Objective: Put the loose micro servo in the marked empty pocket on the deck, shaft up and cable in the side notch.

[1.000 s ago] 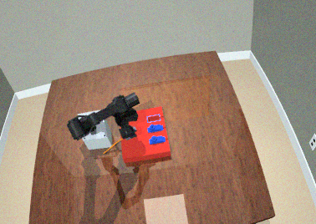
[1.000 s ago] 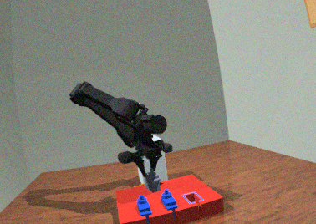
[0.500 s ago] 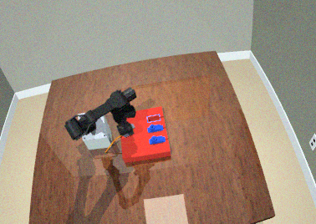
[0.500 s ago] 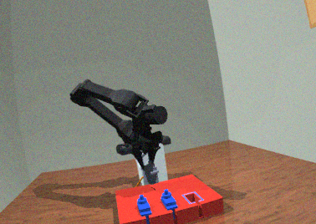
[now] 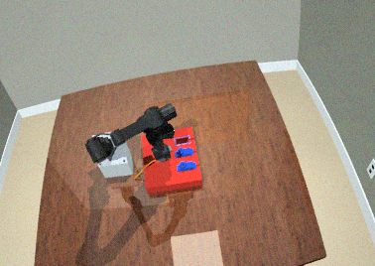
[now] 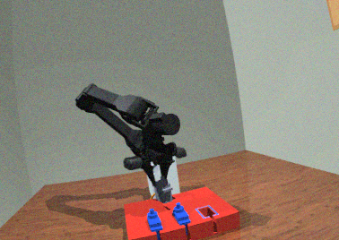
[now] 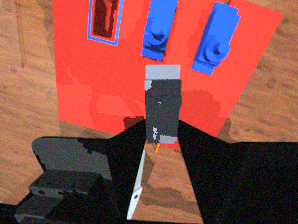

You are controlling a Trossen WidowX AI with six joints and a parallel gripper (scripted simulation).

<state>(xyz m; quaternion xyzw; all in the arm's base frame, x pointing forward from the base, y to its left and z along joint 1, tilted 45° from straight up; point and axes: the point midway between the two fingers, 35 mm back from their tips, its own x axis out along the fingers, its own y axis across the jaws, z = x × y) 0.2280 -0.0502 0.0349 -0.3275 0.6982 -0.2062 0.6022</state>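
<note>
Now: the red deck 100 mm below my gripper tip, 30 mm to the left of it and 10 mm behind it.
</note>
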